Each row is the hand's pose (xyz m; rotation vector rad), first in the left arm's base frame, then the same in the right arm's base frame.
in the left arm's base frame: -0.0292 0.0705 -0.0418 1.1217 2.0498 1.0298
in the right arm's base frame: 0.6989 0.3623 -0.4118 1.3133 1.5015 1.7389
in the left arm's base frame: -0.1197 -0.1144 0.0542 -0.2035 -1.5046 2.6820
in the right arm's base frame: 0.5841 0.1735 -0.4644 -0.5310 -2.2488 2.0187
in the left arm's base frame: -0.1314 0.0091 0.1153 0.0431 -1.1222 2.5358
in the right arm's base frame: 0.5608 0.2386 -0.3446 -0.1344 -1.9283 2.0342
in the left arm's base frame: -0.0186 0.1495 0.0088 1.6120 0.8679 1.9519
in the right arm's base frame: 0.6988 0.3944 -0.3230 1.6551 0.0613 2.4238
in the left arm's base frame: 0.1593 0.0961 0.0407 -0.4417 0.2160 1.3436
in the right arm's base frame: 0.8627 0.3047 -0.2984 -0.0376 -0.3708 1.1779
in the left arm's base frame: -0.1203 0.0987 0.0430 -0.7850 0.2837 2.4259
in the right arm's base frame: 0.5908 0.3503 -0.3451 -0.7103 -0.5068 2.1123
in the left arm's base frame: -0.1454 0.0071 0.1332 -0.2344 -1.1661 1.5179
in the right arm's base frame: 0.5429 0.2289 -0.3344 -0.0264 -1.7300 0.9839
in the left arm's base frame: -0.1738 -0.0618 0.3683 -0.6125 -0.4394 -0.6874
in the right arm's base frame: 0.4575 0.0421 -0.1978 0.0499 -0.3709 -0.9407
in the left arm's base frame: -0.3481 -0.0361 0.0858 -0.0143 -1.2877 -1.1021
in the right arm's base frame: 0.3565 0.2544 -0.4335 0.5426 -1.0863 -1.5944
